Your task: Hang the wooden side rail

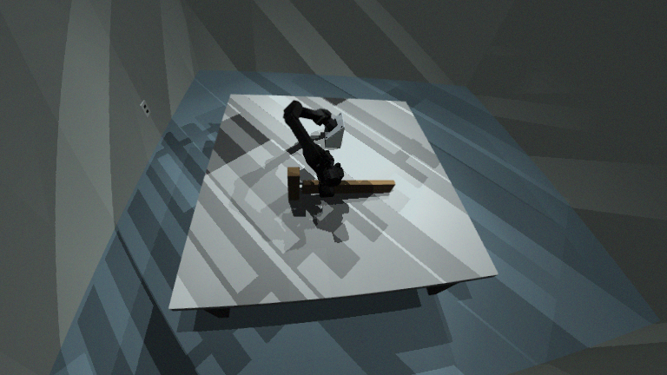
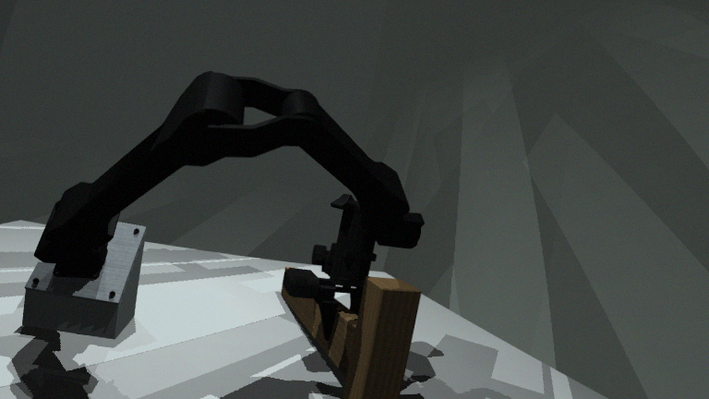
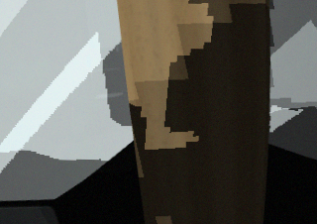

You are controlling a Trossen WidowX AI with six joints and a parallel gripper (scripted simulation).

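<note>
The wooden post is 130 mm to the right of my gripper tip and 40 mm above it.
</note>
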